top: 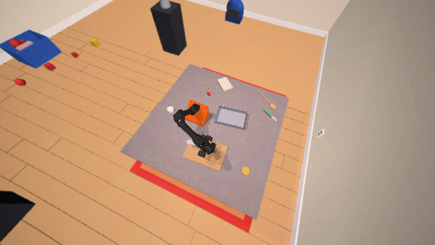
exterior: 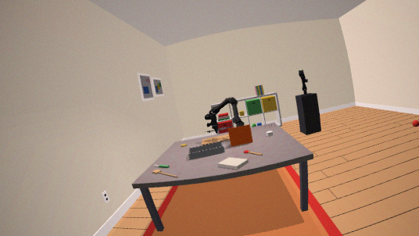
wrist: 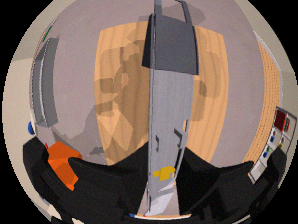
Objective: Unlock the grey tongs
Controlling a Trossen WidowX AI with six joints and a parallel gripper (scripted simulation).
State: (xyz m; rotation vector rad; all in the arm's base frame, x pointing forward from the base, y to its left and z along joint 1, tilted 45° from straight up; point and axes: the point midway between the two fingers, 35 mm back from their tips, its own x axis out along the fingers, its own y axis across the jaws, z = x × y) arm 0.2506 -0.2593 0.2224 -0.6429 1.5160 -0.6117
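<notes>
My gripper tip is now 70 mm above the wooden board. From my gripper tip the other things lie so: yellow disc 390 mm ahead, 20 mm to the right, 70 mm below; then yellow lock piece 40 mm above; then grey roasting tin 90 mm ahead, 430 mm to the left, 50 mm below.
</notes>
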